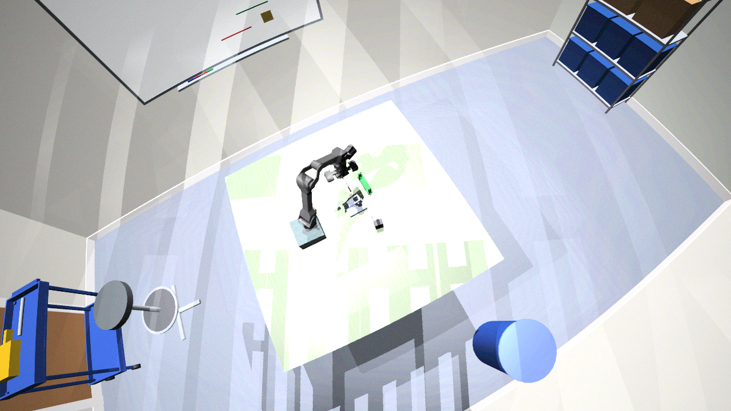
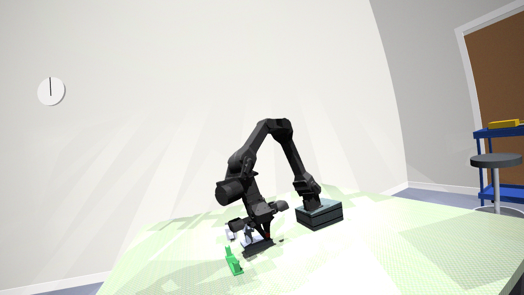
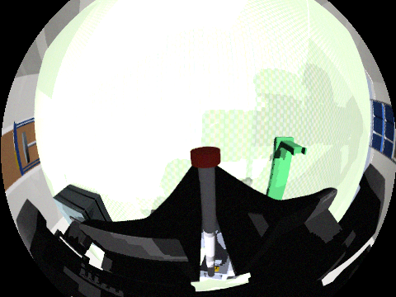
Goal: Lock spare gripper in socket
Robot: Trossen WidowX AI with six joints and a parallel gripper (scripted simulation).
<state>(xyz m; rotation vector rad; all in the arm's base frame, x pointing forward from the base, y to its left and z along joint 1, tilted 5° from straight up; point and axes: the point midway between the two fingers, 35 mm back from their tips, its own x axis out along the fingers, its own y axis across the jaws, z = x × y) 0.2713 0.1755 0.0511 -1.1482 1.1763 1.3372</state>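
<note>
Now: the green rest 11 cm ahead of my gripper tip, 6 cm to the right of it and 6 cm below it. Also, from my gripper tip: spare gripper: 30 cm to the right, 7 cm ahead, 5 cm below; then grey mount: 17 cm to the right, 3 cm below, 1 cm ahead.
</note>
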